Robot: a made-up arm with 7 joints.
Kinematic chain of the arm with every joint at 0, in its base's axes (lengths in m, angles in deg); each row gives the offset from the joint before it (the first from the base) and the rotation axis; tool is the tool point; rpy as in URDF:
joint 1: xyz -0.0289 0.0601 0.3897 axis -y
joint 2: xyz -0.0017 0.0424 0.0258 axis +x
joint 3: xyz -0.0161 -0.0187 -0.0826 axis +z
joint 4: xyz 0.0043 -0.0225 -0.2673 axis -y
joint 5: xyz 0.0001 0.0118 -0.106 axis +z
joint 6: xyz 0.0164 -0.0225 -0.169 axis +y
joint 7: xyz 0.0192 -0.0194 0 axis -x
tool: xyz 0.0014 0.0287 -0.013 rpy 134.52 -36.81 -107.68
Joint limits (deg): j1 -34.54..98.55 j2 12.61..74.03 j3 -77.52..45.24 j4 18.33..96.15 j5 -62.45..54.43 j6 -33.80..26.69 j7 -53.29..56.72
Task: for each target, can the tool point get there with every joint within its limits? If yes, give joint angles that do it. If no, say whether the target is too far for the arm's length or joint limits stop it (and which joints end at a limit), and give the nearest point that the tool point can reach.
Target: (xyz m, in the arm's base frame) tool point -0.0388 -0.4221 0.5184
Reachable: no: joint limits stop it (at a limit: joint 1, joint 2, joint 4, joint 7) | nearest point 0.2547 -0.1389 0.4993 | short by 0.408 m
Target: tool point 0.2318 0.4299 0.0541
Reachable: yes | joints 4.04 30.04 34.07 61.26 -45.77 12.44 29.81
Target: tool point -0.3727 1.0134 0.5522
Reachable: no: too far | nearest point -0.0749 0.6702 0.5417 | short by 0.455 m
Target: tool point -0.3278 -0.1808 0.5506
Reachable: no: joint limits stop it (at a limit: joint 1, joint 2, joint 3, joint 4, joint 6, joint 7) | nearest point -0.2154 -0.1413 0.1390 | short by 0.428 m
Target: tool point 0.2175 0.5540 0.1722
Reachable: yes | joints 5.66 54.43 16.89 44.56 35.02 -19.64 41.51
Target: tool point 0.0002 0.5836 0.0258
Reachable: yes | joints -22.81 53.98 18.59 30.86 -16.59 5.92 26.49
